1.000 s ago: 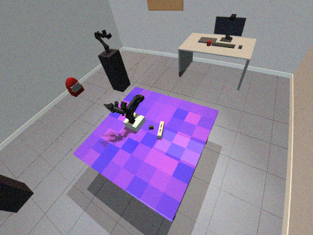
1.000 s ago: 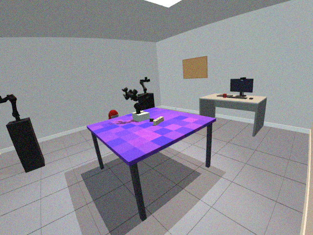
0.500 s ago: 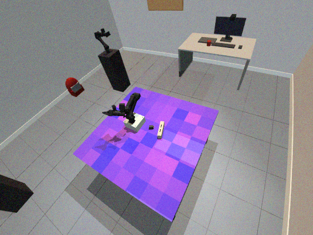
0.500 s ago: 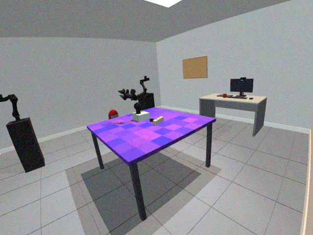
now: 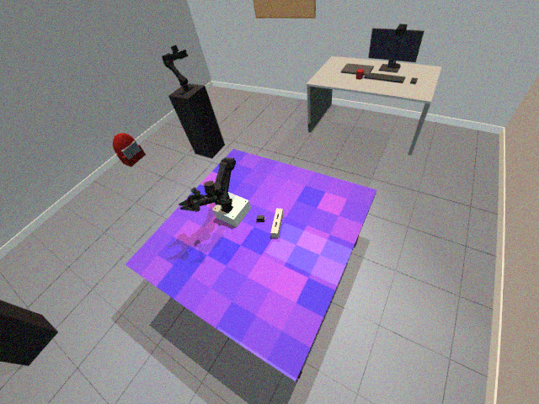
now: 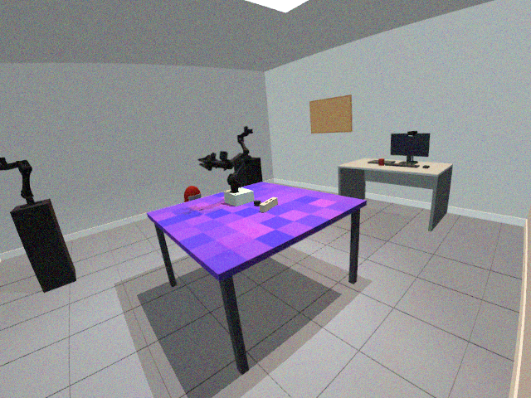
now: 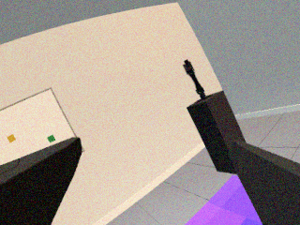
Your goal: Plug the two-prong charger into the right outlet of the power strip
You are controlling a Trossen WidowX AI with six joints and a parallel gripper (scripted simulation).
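My gripper tip is now 29 cm short of the two-prong charger, 32 cm to the right of it and 38 cm above it.
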